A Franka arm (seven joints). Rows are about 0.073 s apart.
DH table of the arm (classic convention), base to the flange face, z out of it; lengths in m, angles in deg. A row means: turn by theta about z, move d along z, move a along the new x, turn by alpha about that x. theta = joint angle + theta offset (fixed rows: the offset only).
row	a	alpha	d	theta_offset
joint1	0	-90	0.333	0
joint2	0	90	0	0
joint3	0.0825	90	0.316	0
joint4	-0.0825	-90	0	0
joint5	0	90	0.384	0
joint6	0.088	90	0	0
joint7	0	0	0.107	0
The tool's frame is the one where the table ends.
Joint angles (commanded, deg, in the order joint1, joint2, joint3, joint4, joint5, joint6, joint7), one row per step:
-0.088 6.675 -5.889 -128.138 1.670 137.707 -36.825
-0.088 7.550 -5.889 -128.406 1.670 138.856 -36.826
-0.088 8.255 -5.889 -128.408 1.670 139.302 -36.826
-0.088 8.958 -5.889 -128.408 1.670 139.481 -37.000
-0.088 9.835 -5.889 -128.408 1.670 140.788 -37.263
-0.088 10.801 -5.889 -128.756 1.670 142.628 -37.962
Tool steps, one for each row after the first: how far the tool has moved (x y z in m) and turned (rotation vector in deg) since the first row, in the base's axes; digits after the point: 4 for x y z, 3 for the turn. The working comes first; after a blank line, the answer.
Tool pose at each row, in the base's axes (x y z in m, rotation vector in deg; the steps are taken from these numbers as rounded here):
0.5396 -0.0560 0.3231 173.323 45.953 4.548
0.5400 -0.0562 0.3147 173.222 45.913 4.497
0.5405 -0.0563 0.3088 173.247 45.917 4.076
0.5405 -0.0563 0.3024 173.300 46.213 3.274
0.5423 -0.0566 0.2963 172.923 46.536 3.835
0.5428 -0.0569 0.2876 172.299 47.490 4.512

0.0004 -0.0002 -0.0084 -0.113 0.002 -0.011
0.0009 -0.0003 -0.0143 -0.167 0.266 -0.014
0.0009 -0.0003 -0.0207 -0.197 0.791 0.160
0.0027 -0.0006 -0.0268 -0.371 0.372 0.417
0.0032 -0.0009 -0.0355 -0.601 -0.139 1.105

